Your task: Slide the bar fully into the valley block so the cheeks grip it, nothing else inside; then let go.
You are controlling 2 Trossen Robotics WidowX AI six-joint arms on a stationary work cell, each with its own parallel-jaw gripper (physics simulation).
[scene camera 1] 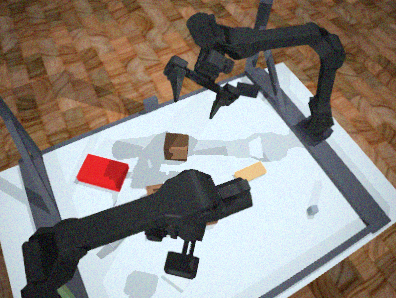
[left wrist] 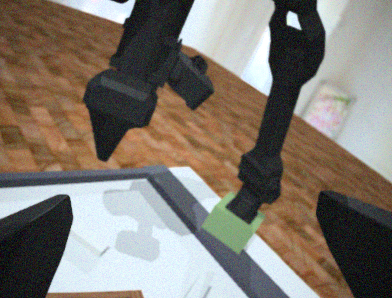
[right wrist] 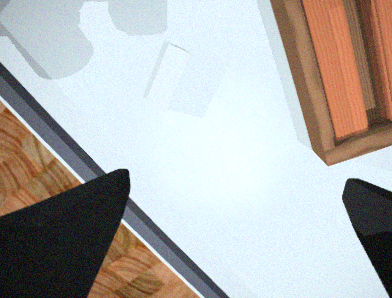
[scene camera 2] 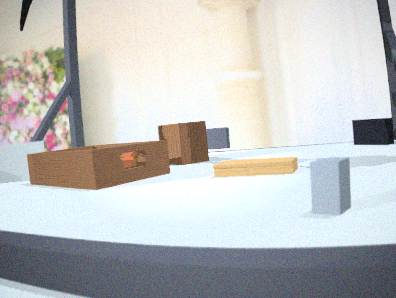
Labels:
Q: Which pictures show the red flat block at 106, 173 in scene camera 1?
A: Scene camera 1 only.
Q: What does the red flat block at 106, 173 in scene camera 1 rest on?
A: The table.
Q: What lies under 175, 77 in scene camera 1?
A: My left gripper.

